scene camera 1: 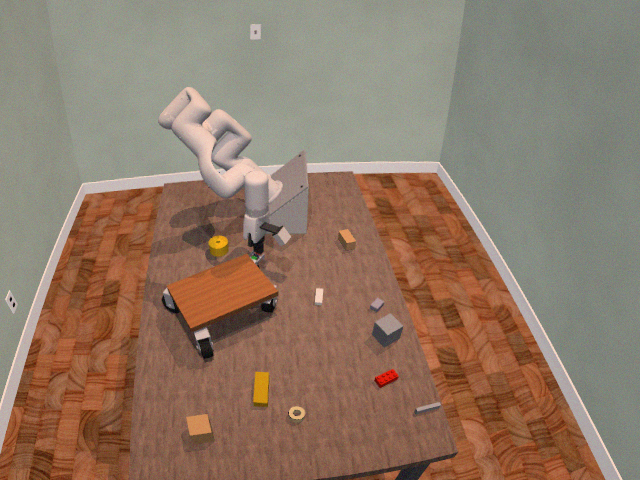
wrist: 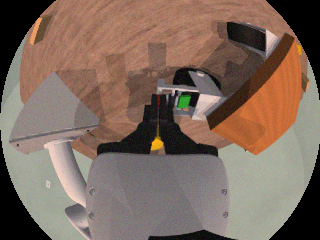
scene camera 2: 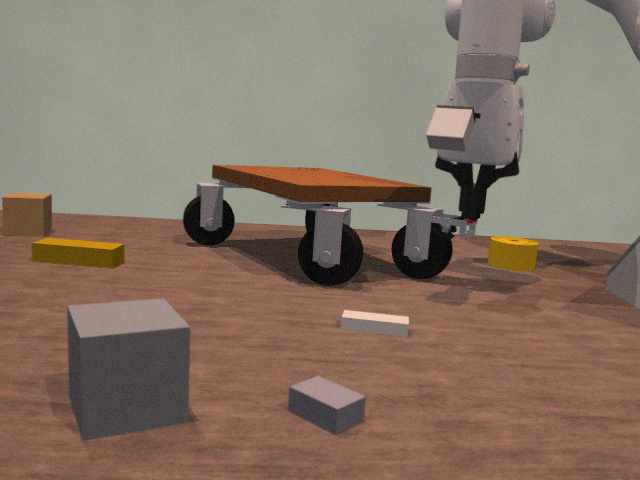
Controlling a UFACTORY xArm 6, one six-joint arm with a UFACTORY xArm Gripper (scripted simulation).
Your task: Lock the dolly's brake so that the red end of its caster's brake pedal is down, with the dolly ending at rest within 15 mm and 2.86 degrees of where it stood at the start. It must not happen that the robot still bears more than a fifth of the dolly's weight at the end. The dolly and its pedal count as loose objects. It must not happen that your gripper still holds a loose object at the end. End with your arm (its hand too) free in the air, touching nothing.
Labels:
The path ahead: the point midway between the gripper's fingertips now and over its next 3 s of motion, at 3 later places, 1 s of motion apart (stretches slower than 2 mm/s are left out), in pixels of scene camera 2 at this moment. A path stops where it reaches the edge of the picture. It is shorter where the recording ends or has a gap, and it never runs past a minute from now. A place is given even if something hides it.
My gripper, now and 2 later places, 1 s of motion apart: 470,218; 468,224; 473,202

